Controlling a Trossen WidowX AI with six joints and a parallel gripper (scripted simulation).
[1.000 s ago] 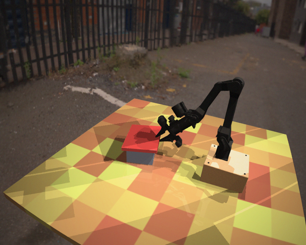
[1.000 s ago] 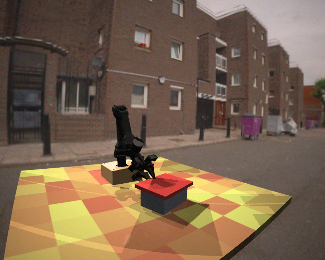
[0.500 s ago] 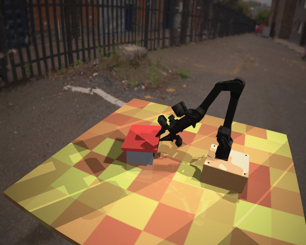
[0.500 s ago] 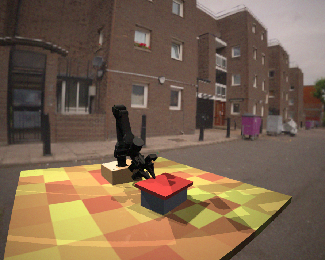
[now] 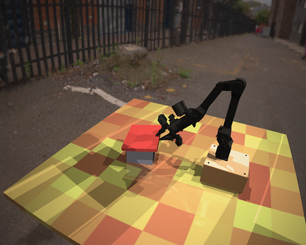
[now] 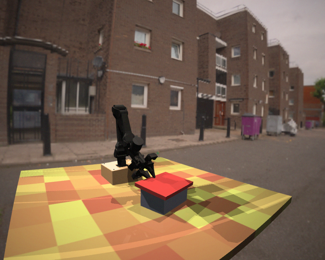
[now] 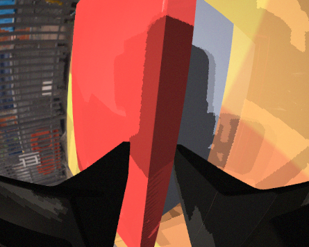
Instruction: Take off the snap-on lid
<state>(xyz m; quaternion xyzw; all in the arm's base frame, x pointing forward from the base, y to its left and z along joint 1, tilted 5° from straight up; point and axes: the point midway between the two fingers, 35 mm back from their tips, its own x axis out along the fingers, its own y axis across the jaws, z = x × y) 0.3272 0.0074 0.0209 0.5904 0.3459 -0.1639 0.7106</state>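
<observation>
The red lid is 70 mm ahead of my gripper tip and 20 mm to the left of it. The rest, counted from my gripper tip: grey-blue storage box: 70 mm ahead, 20 mm to the left, 60 mm below.
</observation>
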